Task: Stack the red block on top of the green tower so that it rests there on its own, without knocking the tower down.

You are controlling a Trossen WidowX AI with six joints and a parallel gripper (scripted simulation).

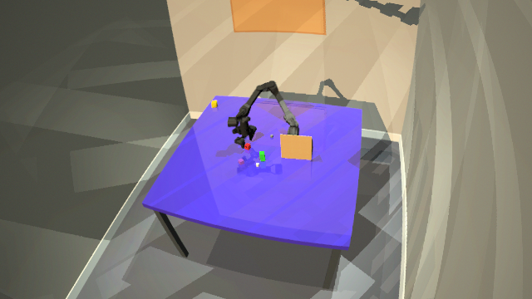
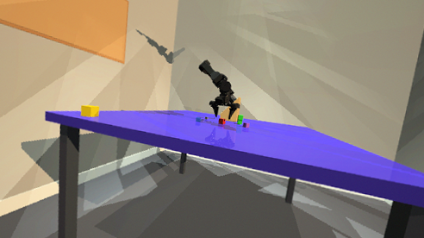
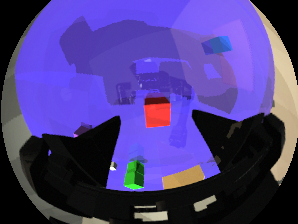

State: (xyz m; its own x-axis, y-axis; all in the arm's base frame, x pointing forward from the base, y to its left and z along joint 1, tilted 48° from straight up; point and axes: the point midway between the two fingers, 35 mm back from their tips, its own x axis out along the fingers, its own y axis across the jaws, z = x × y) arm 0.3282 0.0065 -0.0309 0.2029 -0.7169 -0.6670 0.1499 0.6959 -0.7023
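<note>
The red block is 2 cm below my gripper tip. Round my gripper tip: blue block (8 cm ahead, 12 cm to the right, 2 cm below); then yellow block (51 cm ahead, 42 cm to the right, 1 cm below).
</note>
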